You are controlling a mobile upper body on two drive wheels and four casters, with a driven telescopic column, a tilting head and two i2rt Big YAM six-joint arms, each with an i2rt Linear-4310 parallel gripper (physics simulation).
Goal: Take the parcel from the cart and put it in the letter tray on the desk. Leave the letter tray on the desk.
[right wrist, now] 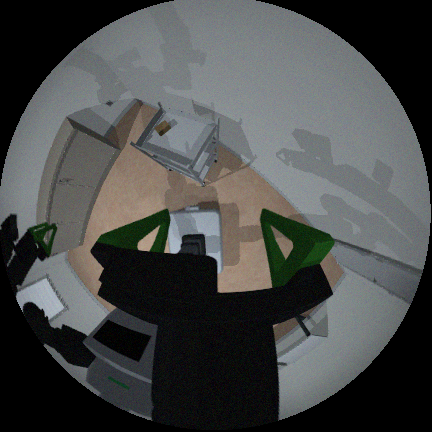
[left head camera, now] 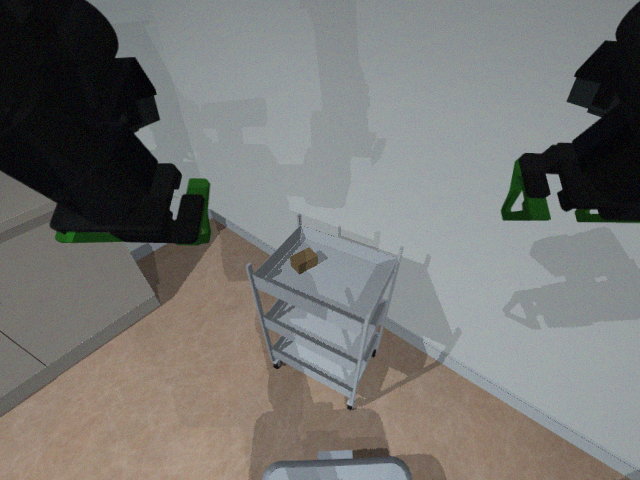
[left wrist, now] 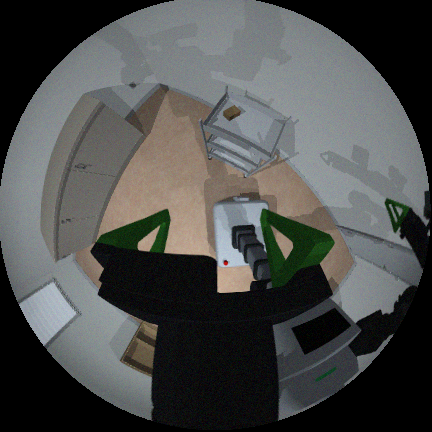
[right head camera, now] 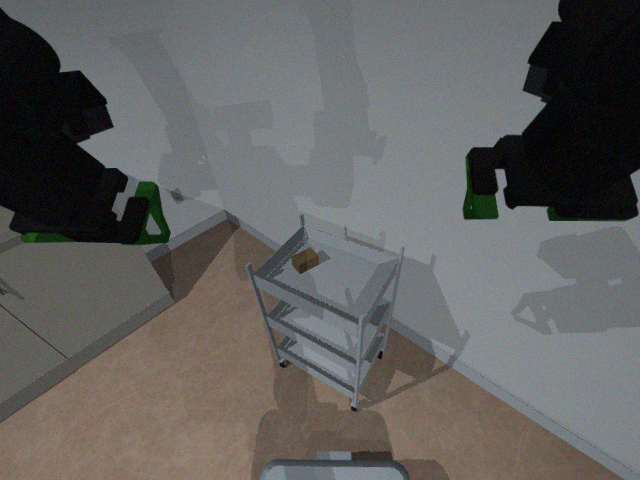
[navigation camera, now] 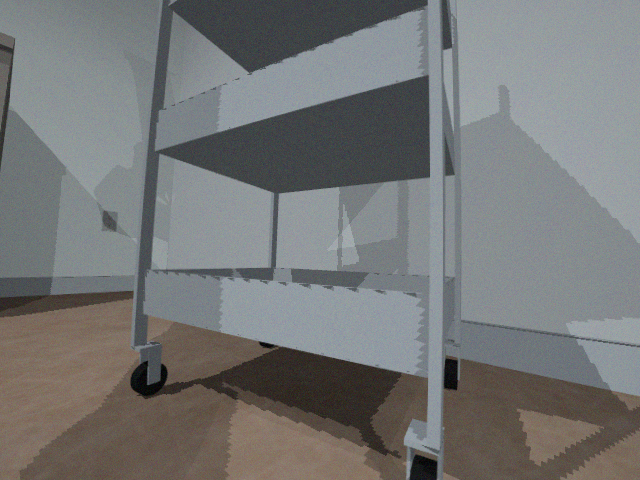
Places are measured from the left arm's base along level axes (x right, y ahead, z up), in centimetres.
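Pixels of known places: left gripper, between the fingertips: [right wrist: 51, 224] [left head camera: 169, 236] [left wrist: 214, 213] [right head camera: 133, 236]; right gripper, between the fingertips: [right wrist: 214, 213] [left head camera: 540, 216] [left wrist: 388, 201] [right head camera: 506, 214].
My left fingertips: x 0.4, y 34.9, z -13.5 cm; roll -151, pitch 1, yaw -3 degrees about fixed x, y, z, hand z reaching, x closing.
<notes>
For each thing: its top centre in the pictures, then the offset to it from my left fingertips. "spot": a spot on its surface instead. Level surfaces: height alone.
- small brown parcel, centre of its top: [left head camera: 303, 256] [right head camera: 304, 255] [left wrist: 231, 110] [right wrist: 160, 125] dx +12.5, dy +54.4, dz -56.2 cm
- grey three-shelf cart, a spot on its surface: [left head camera: 310, 298] [right head camera: 309, 298] spot: dx +14.8, dy +37.7, dz -61.3 cm
- desk, height of its surface: dz -55.5 cm
A small brown parcel [left head camera: 303, 260] [right head camera: 305, 260] [left wrist: 231, 112] [right wrist: 163, 128] lies on the top shelf of the grey three-shelf cart [left head camera: 310, 298] [right head camera: 310, 298], toward the shelf's far left corner. The navigation camera shows the cart's lower shelves [navigation camera: 310, 320] close up. My left gripper [left head camera: 136, 239] [left wrist: 214, 213] is open and empty, high and to the left of the cart in the head views. My right gripper [left head camera: 563, 218] [right wrist: 214, 213] is open and empty, high and to the right. Part of the desk [right wrist: 306, 348] shows at the lower right of the right wrist view. I cannot make out the letter tray.
A beige cabinet [left head camera: 67, 294] [right head camera: 77, 299] [left wrist: 95, 170] stands left of the cart. A wall [left head camera: 465, 129] rises close behind the cart. My pale base [left head camera: 336, 471] is in front of the cart. An open brown box [left wrist: 142, 350] shows at the lower left of the left wrist view.
</notes>
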